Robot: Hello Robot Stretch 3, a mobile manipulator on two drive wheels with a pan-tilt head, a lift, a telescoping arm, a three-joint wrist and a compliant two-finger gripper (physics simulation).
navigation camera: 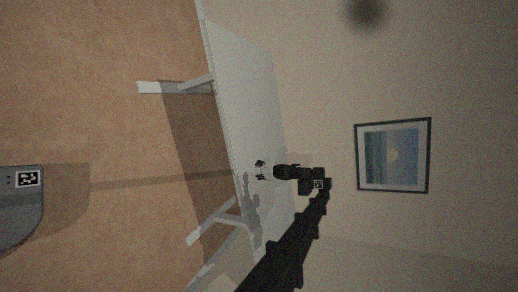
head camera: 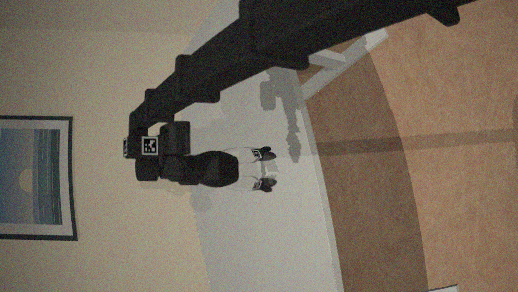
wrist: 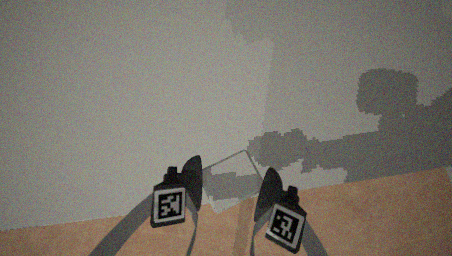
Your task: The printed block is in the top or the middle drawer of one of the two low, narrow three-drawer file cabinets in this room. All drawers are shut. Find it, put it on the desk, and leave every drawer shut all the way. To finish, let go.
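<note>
My gripper (head camera: 269, 169) (navigation camera: 260, 170) (wrist: 231, 179) is shut on the printed block, its fingers standing apart on either side of it. The block (wrist: 233, 181) is pale grey and flat-faced, tilted between the fingertips in the wrist view, and its colour nearly matches the desk behind it. The white desk (head camera: 260, 240) (navigation camera: 245, 90) (wrist: 100, 100) lies below the gripper. The gripper appears over the desk's front part, raised above the top, with its shadow falling apart from it near the front edge. I cannot make out a file cabinet or its drawers in these views.
My arm (head camera: 220, 65) (navigation camera: 282, 255) reaches across the desk's end. A framed picture (head camera: 47, 175) (navigation camera: 395, 155) hangs on the wall behind. Pale desk legs (head camera: 325, 75) (navigation camera: 175, 87) stand on the orange-brown floor (head camera: 465, 200) (navigation camera: 100, 115). My base (navigation camera: 20, 215) shows at the navigation view's left.
</note>
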